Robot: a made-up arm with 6 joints.
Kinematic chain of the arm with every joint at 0, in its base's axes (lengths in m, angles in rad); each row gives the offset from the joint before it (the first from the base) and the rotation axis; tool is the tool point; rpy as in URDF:
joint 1: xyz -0.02 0 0.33 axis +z
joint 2: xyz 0 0.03 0.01 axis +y
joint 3: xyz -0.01 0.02 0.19 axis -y
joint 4: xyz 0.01 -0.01 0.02 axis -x
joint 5: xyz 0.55 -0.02 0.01 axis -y
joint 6: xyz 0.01 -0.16 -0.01 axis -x
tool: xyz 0 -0.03 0.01 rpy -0.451 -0.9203 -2.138
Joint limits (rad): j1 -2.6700..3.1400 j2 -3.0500..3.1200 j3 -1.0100..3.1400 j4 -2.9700..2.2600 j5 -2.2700..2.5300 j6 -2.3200..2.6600
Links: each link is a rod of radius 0.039 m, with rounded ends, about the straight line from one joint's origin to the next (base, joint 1, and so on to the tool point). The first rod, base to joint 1, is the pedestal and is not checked.
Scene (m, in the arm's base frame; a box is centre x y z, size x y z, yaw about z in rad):
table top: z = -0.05
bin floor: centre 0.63 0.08 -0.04 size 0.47 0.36 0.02 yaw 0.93
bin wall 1: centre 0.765 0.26 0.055 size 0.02 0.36 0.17 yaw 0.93
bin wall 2: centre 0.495 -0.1 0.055 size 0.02 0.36 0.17 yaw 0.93
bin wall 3: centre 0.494 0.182 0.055 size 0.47 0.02 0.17 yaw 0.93
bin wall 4: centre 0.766 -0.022 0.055 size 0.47 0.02 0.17 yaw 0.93
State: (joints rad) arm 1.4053 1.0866 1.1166 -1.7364 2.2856 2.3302
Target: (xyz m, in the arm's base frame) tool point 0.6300 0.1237 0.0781
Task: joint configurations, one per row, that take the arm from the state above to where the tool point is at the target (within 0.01 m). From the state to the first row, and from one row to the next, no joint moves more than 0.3 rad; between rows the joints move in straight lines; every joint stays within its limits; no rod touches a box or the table.
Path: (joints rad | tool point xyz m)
1: 1.1595 1.0424 1.0364 -1.6787 2.2843 2.3226 | 0.2243 0.6657 0.3083
2: 0.9138 0.9981 0.9562 -1.6209 2.2830 2.3150 | 0.3795 0.5729 0.2956
3: 0.6680 0.9539 0.8759 -1.5632 2.2817 2.3073 | 0.5036 0.4448 0.2833
4: 0.4223 0.9097 0.7957 -1.5055 2.2804 2.2997 | 0.5886 0.2912 0.2716
5: 0.1765 0.8654 0.7155 -1.4477 2.2791 2.2921 | 0.6300 0.1237 0.2604
6: 0.1747 1.1283 0.8831 -1.4619 2.2700 2.3405 | 0.6379 0.1251 0.1713
7: 0.1728 1.3911 1.0507 -1.4761 2.2609 2.3888 | 0.6300 0.1237 0.0781

